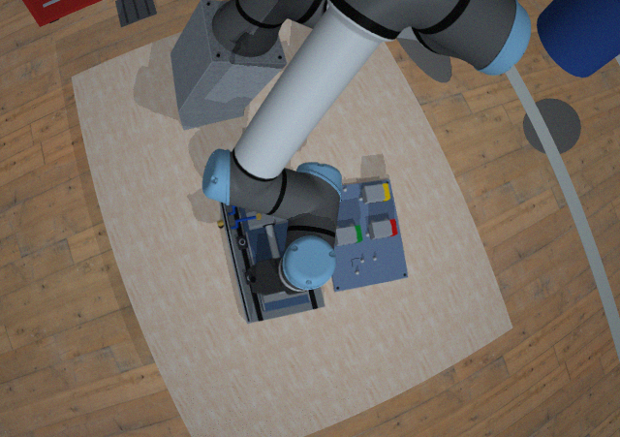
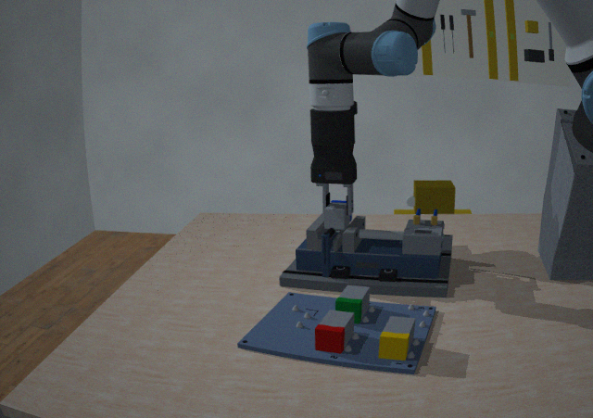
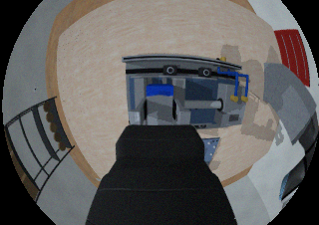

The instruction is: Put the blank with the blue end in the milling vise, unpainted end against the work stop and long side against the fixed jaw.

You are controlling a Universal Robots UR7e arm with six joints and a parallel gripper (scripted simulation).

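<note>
Right now the fixed jaw is 30 mm ahead of my hand and 50 mm below it. Also, from my hand: milling vise: 60 mm behind, 30 mm to the left, 90 mm below; then blue plate: 10 mm behind, 250 mm to the left, 130 mm below; then green-ended blank: 20 mm behind, 200 mm to the left, 100 mm below.
</note>
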